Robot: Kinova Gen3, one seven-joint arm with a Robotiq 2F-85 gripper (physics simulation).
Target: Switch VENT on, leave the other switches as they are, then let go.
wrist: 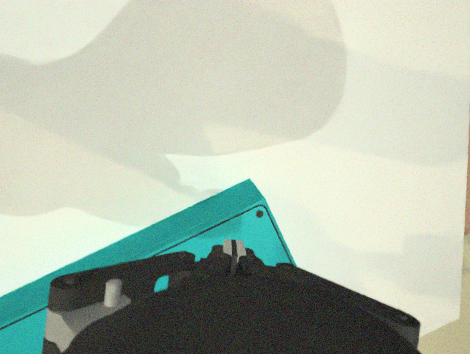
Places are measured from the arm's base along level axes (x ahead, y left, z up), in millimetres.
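Pixels of known places: gripper, fingertip midpoint: [231, 253].
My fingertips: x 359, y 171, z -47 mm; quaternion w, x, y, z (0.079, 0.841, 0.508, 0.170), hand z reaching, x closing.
Behind a point stands the place of what it marks.
The teal switch panel [262, 236] @[x 388, y 200, z -91 mm] shows in the lower part of the wrist view, with one corner pointing up and a dark screw near that corner. My gripper [231, 253] @[x 359, y 171, z -47 mm] is shut, its two fingertips together with nothing between them, and it shows in front of the panel's face near that corner. The VENT switch, its label and the other switches do not show; the gripper's dark body covers much of the panel. The position of the VENT lever cannot be seen.
A pale surface [390, 200] @[x 466, y 393, z -161 mm] with soft grey shadows lies around and behind the panel. Its straight edge runs down the far right, with a brownish strip beyond it and a beige area [445, 342] at the lower right corner.
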